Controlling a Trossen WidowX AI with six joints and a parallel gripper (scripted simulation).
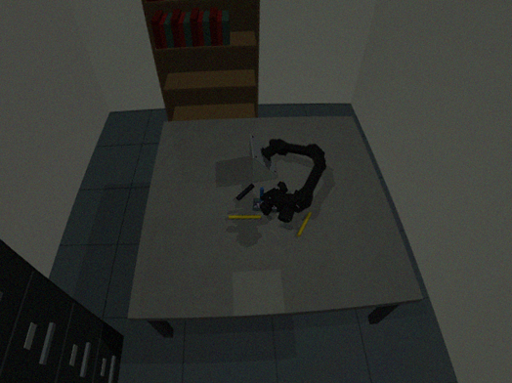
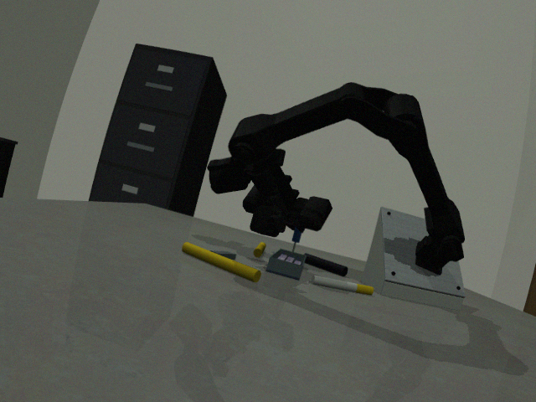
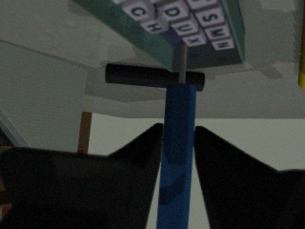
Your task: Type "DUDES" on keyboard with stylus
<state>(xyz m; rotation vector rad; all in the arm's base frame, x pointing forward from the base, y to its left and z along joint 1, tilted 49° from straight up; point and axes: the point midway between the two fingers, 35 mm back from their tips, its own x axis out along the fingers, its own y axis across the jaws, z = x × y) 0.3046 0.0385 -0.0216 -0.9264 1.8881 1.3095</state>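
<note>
Right now the black cylinder is 90 mm to the right of my gripper tip, 80 mm behind it and 70 mm below it. The rest, counted from my gripper tip: blue stylus (10 mm below); long yellow cylinder (220 mm to the left, 110 mm ahead, 70 mm below); stylus tip (50 mm below).
</note>
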